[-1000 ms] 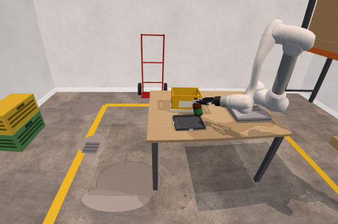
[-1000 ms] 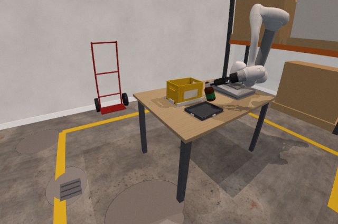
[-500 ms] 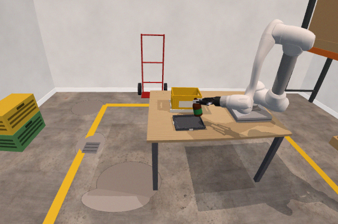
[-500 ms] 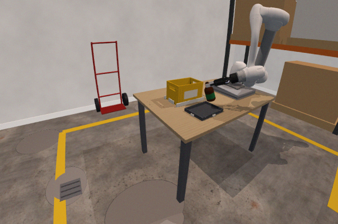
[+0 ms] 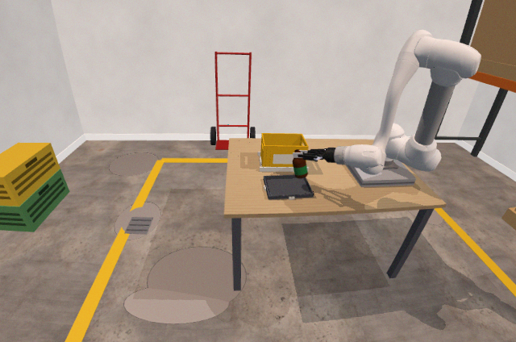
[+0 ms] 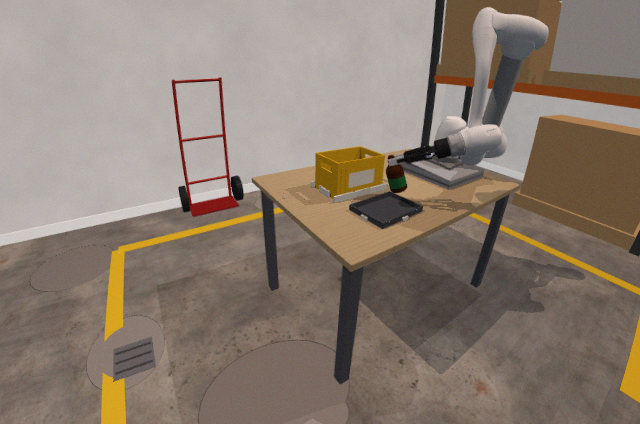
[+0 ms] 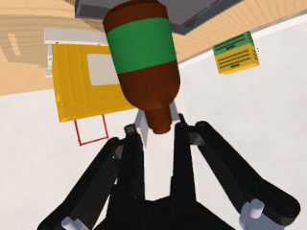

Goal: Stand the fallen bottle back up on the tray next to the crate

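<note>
Now: hand 60 mm above the bottle. Round my hand: dark tray (60 mm ahead, 20 mm to the left, 190 mm below); then yellow crate (30 mm ahead, 250 mm to the right, 120 mm below).
</note>
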